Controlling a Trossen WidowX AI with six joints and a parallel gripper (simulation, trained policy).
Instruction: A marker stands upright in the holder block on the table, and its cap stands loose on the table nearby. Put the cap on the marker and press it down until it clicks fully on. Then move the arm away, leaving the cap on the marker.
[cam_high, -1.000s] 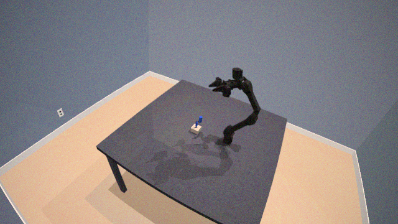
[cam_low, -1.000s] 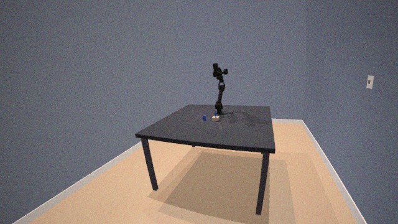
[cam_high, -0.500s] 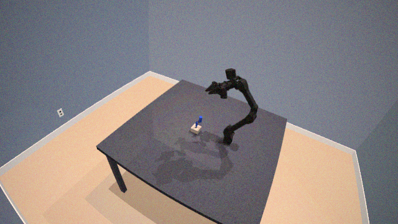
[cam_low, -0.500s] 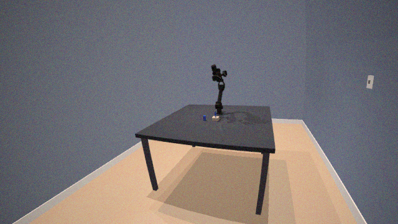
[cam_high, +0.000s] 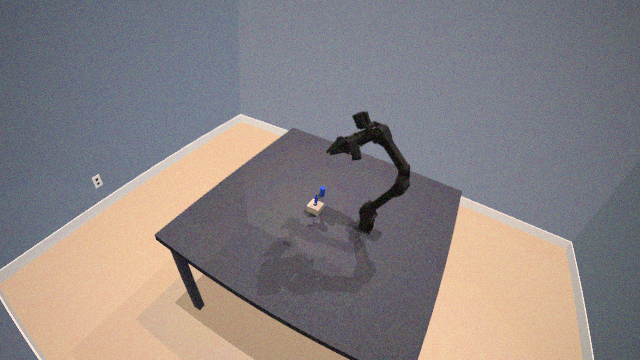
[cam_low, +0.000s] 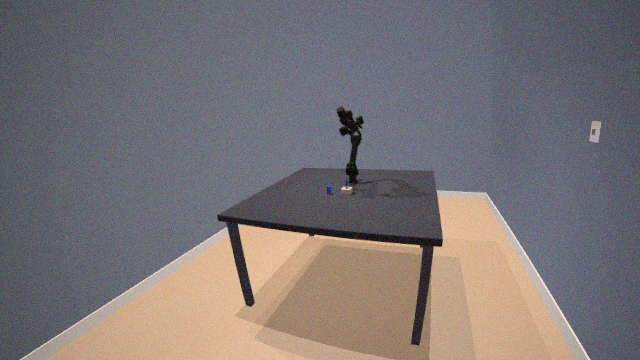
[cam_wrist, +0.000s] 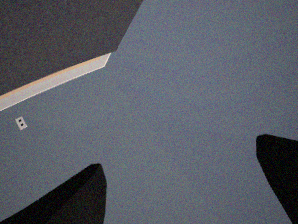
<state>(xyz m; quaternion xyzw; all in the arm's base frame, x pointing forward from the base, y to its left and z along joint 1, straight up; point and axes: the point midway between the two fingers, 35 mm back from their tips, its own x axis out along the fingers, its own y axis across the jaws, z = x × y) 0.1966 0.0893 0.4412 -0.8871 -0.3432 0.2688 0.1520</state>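
The blue cap lies 40 cm below my gripper tip, 21 cm to the right of it and 9 cm ahead of it. Round my gripper tip: holder block (41 cm below, 8 cm to the right, 6 cm ahead); blue marker (35 cm below, 8 cm to the right, 6 cm ahead).
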